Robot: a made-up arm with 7 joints. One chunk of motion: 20 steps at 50 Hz.
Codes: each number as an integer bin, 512 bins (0 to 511) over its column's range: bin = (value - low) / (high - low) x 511, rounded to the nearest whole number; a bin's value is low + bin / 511 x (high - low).
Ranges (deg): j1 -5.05..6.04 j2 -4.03..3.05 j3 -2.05..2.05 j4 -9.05..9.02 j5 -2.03..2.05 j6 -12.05..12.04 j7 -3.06..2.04
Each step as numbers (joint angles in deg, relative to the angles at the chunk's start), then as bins.
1 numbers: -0.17 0.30 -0.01 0.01 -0.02 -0.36 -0.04
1 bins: 225 313 254 256 252 248 303
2 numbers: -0.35 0.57 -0.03 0.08 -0.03 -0.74 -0.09
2 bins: 217 332 252 258 250 240 298
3 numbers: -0.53 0.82 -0.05 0.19 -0.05 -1.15 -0.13
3 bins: 208 350 249 261 248 231 294
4 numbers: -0.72 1.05 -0.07 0.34 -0.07 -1.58 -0.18
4 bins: 200 367 247 266 245 222 289
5 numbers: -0.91 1.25 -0.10 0.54 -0.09 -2.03 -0.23
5 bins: 191 381 243 271 243 213 284
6 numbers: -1.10 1.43 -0.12 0.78 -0.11 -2.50 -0.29
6 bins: 182 394 241 278 240 203 278
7 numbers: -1.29 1.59 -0.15 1.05 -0.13 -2.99 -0.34
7 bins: 173 406 237 286 238 192 273
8 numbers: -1.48 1.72 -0.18 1.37 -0.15 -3.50 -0.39
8 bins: 164 415 233 295 235 181 268
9 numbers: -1.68 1.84 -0.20 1.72 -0.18 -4.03 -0.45
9 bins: 155 424 231 305 232 170 262
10 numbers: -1.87 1.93 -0.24 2.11 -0.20 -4.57 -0.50
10 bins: 147 430 226 316 229 159 257
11 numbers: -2.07 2.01 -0.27 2.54 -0.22 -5.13 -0.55
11 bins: 137 436 222 328 227 147 251
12 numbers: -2.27 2.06 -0.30 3.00 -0.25 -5.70 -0.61
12 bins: 128 440 218 341 223 135 245
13 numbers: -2.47 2.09 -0.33 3.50 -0.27 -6.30 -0.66
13 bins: 119 442 214 355 220 122 240
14 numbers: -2.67 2.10 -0.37 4.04 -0.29 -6.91 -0.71
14 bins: 110 442 209 370 218 109 235
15 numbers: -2.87 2.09 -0.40 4.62 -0.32 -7.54 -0.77
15 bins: 100 442 206 387 214 96 229
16 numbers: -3.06 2.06 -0.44 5.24 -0.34 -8.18 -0.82
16 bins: 92 440 201 404 212 82 224
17 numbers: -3.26 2.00 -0.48 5.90 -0.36 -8.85 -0.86
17 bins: 82 435 196 423 209 68 220
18 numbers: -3.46 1.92 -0.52 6.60 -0.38 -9.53 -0.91
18 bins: 73 429 191 443 207 53 215
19 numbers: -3.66 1.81 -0.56 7.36 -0.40 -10.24 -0.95
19 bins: 64 422 186 464 204 38 211
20 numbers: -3.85 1.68 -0.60 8.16 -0.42 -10.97 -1.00
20 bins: 55 412 181 487 202 23 206
